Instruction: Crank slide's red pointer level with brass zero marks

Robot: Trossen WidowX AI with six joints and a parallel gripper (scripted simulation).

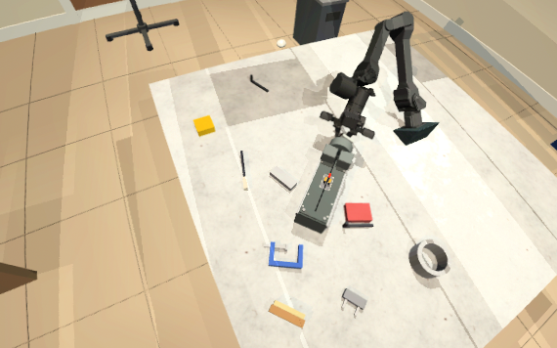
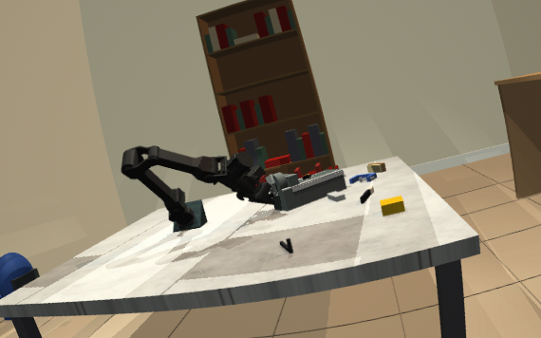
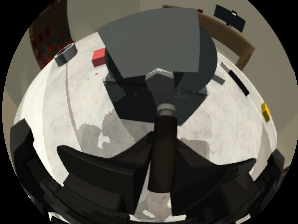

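Right now my gripper tip is 30 mm below the crank handle, 20 mm past it and 10 mm to the left of it. Round my gripper tip: grey block: 210 mm ahead, 20 mm below; then red pointer: 120 mm ahead, 90 mm to the left, 50 mm above; then red block: 210 mm to the left, 80 mm ahead, 20 mm below.
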